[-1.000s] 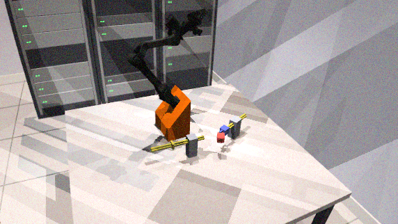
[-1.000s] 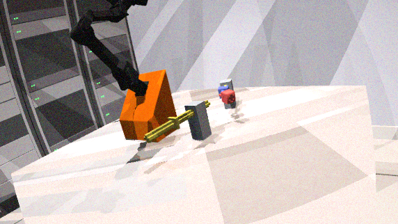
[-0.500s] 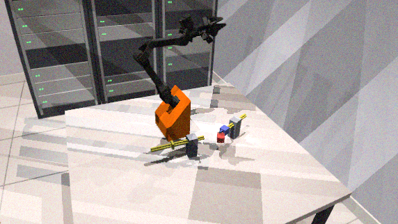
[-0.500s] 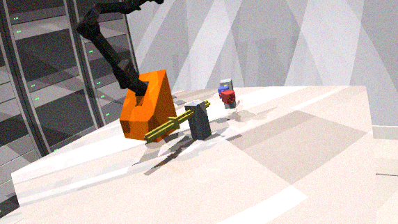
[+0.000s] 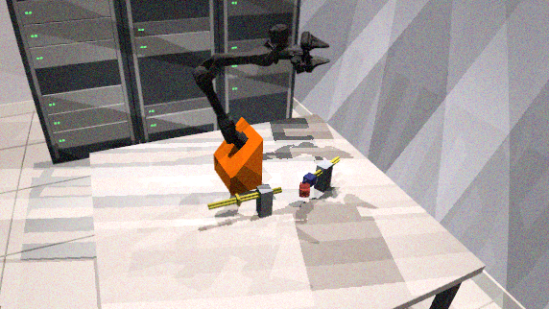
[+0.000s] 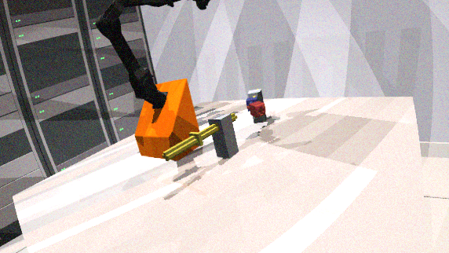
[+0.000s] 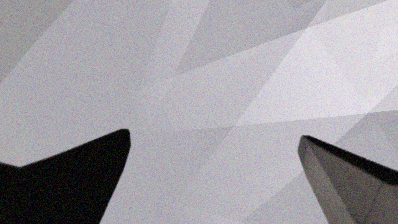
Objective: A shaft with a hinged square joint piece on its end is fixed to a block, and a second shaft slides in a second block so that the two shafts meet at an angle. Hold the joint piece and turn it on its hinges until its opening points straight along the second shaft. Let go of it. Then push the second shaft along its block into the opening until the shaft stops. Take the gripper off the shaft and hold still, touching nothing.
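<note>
Now: the red joint piece 130 mm ahead of my gripper tip, 140 mm to the right of it and 510 mm below it.
</note>
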